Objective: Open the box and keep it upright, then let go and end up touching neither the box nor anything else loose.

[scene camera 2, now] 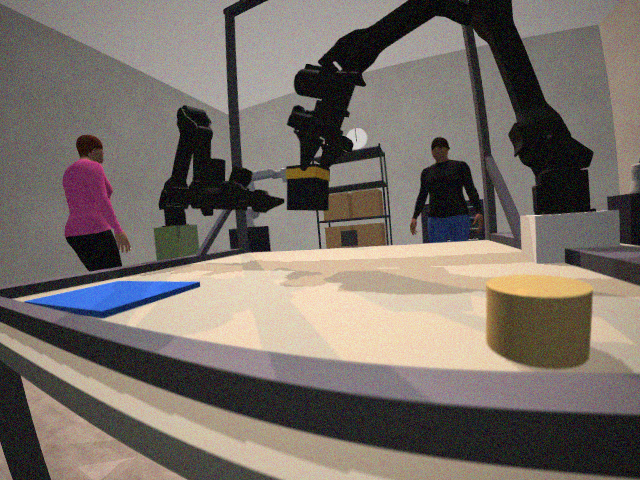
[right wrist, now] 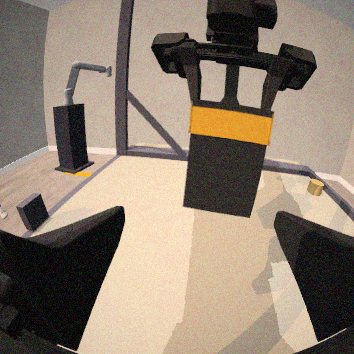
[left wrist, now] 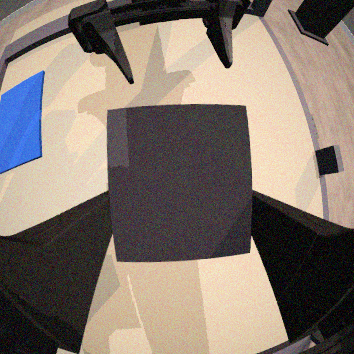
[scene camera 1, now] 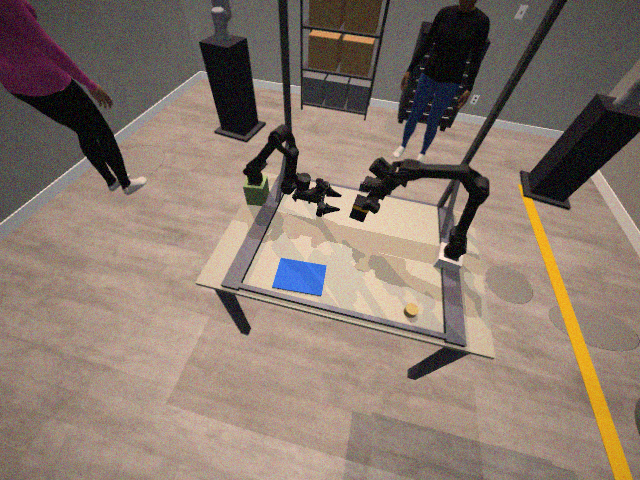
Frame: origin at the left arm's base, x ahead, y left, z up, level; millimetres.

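Seen in the pictures: left gripper, fingertip midpoint: (scene camera 2: 311,172) (right wrist: 228,119) (left wrist: 180,198); right gripper, fingertip midpoint: (scene camera 2: 276,199) (right wrist: 203,217) (left wrist: 182,71) (scene camera 1: 340,202); left arm's base, origin of the base link: (scene camera 2: 562,213) (scene camera 1: 451,253); right arm's base, origin of the base link: (scene camera 1: 255,181).
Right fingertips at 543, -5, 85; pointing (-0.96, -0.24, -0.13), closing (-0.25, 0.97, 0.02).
Observation:
Offsets run from my right fingertips to a thing's top centre, as dx, dy, dz. "pt": to the spot under its first point. Level surfaces: height alone.
The box {-96, +6, +59} (scene camera 1: 357,213) (scene camera 2: 307,195) (left wrist: 180,182) (right wrist: 224,175) is black with an orange band {pt -120, +38, +37} (scene camera 2: 308,172) (right wrist: 231,125) around its top edge. It is closed, about upright, and in the air above the table. My left gripper (scene camera 2: 314,165) (right wrist: 228,119) is shut on the box from above, at the banded upper part. My right gripper (scene camera 1: 339,202) (scene camera 2: 282,200) (left wrist: 182,71) (right wrist: 203,217) is open and empty, to the left of the box in both scene views, with its fingers pointing at the box and a gap between them.
A flat blue mat {+45, +350, -144} (scene camera 1: 299,276) (scene camera 2: 113,298) (left wrist: 22,125) lies at the table's front left. A yellow cylinder {-431, +320, -117} (scene camera 1: 410,310) (scene camera 2: 539,320) (right wrist: 315,187) stands at the front right. Dark frame rails (scene camera 1: 453,310) edge the table {dz -152} (scene camera 1: 361,304).

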